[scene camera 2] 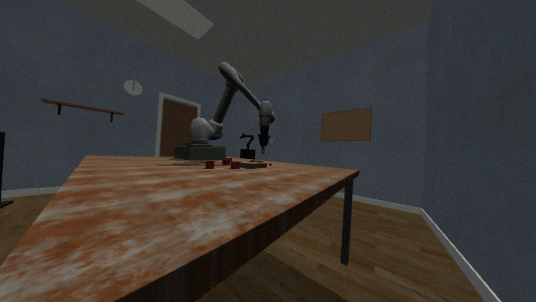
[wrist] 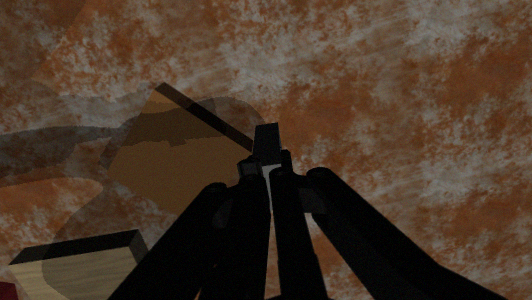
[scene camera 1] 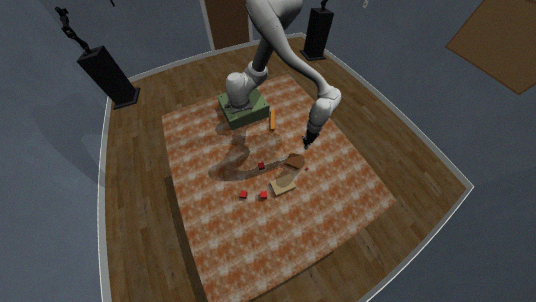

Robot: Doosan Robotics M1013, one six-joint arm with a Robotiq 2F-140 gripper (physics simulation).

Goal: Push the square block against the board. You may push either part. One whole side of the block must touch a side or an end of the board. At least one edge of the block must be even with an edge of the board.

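Frame: origin at the arm's base, x up, y right, z ahead, level; centimetres.
Where they show: gripper, between the fingertips: [scene camera 2: 263, 154] [wrist: 269, 141] [scene camera 1: 305, 148]; arm's base, origin of its link: [scene camera 2: 199, 146] [scene camera 1: 240, 104].
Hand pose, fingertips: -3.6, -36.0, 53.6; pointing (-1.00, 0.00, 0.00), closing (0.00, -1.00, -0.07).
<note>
Things, the pixels of their top centre, and the offset from my fingertips, as dx, dy, dz.
- flat brown square block, centre of its top: [wrist: 176, 163] [scene camera 1: 294, 159] -5.5, +9.1, +3.7
- pale wooden board, centre of its top: [wrist: 85, 289] [scene camera 2: 253, 162] [scene camera 1: 283, 184] -5.5, +23.4, +18.8
- tiny red cube, centre of its top: [scene camera 1: 307, 168] [scene camera 2: 270, 163] -7.0, +2.4, +12.2
- orange bar, centre of its top: [scene camera 1: 272, 118] -5.5, +12.4, -38.1
The flat brown square block [scene camera 1: 294, 160] [wrist: 170, 165] lies on the table, turned at an angle to the board. The pale wooden board [scene camera 1: 283, 186] [scene camera 2: 254, 164] [wrist: 80, 272] lies flat a little nearer scene camera 1, with a gap between them. My gripper [scene camera 1: 306, 146] [scene camera 2: 263, 150] [wrist: 269, 141] is shut and empty, pointing down above the table. In scene camera 1 its tips are above and right of the block in the picture. In the wrist view the fingers hide the block's right part and cross in front of the board's right end.
Red cubes [scene camera 1: 261, 165] [scene camera 1: 243, 194] [scene camera 1: 263, 195] stand left of the block and board in scene camera 1. A tiny red cube [scene camera 1: 307, 169] [scene camera 2: 270, 164] lies right of the block. An orange bar [scene camera 1: 272, 120] lies beside the green arm base [scene camera 1: 248, 118].
</note>
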